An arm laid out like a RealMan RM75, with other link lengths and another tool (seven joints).
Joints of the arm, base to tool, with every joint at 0 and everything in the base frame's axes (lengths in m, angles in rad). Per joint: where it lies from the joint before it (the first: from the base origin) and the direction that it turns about. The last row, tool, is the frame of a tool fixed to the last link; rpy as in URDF.
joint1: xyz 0 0 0.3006 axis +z
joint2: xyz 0 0 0 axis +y
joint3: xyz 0 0 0.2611 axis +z
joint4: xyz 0 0 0 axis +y
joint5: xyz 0 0 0.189 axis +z
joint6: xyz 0 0 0 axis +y
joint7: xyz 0 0 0.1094 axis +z
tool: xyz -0.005 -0.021 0.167 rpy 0 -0.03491 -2.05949
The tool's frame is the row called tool.
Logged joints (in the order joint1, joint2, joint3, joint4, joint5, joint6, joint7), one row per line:
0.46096 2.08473 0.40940 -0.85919 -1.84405 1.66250 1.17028
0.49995 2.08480 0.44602 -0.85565 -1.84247 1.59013 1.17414
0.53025 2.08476 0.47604 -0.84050 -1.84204 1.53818 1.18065
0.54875 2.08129 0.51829 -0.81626 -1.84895 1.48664 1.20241
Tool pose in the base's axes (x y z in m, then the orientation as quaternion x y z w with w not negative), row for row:
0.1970 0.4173 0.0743 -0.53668 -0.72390 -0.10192 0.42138
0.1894 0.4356 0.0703 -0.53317 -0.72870 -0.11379 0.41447
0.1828 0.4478 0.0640 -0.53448 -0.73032 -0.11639 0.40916
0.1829 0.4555 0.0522 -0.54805 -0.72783 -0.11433 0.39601
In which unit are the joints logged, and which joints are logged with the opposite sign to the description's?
The joints are logged in radians. Opposite sign: joint3, joint6.
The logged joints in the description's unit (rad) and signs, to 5 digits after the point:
0.46096 2.08473 -0.40940 -0.85919 -1.84405 -1.66250 1.17028
0.49995 2.08480 -0.44602 -0.85565 -1.84247 -1.59013 1.17414
0.53025 2.08476 -0.47604 -0.84050 -1.84204 -1.53818 1.18065
0.54875 2.08129 -0.51829 -0.81626 -1.84895 -1.48664 1.20241

